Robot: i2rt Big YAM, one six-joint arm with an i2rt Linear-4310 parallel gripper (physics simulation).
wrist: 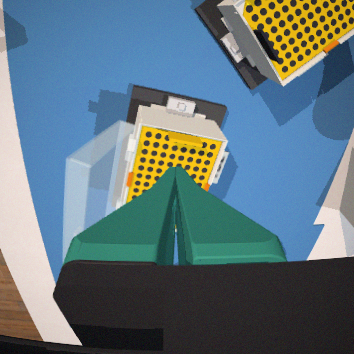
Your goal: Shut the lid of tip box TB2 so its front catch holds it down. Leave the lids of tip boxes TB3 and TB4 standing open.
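Frame: origin at the arm's base, x ahead, y left, z up, level; millimetres.
Where they show: gripper, fingertip midpoint: (175, 177).
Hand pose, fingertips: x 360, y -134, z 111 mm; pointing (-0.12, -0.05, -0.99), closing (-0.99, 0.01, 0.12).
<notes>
After its pixels a point has its place.
A tip box (180, 120) @[x 336, y -103, z -40 mm] with a yellow perforated top stands on a dark base near the middle of the wrist view. Its clear lid (90, 170) @[x 416, y -97, z 35 mm] stands open on its left side. No label shows on this box, so I cannot tell its number. My gripper (175, 177) @[x 360, y -134, z 111 mm] is shut and empty. Its green fingertips meet over the lower middle of the yellow top and hide the near part of the box. I cannot tell how high they are above it. A second tip box (300, 35) @[x 232, y -189, z -16 mm] is at the upper right, cut by the frame edge; its lid is not clearly visible.
The boxes stand on a blue surface (100, 50) @[x 411, y -171, z -73 mm] with a pale border (20, 210) @[x 552, y 20, z -76 mm] on the left. A pale, partly see-through object (340, 210) @[x 65, y 74, z -71 mm] is at the right edge. Wood (15, 295) shows at the lower left.
</notes>
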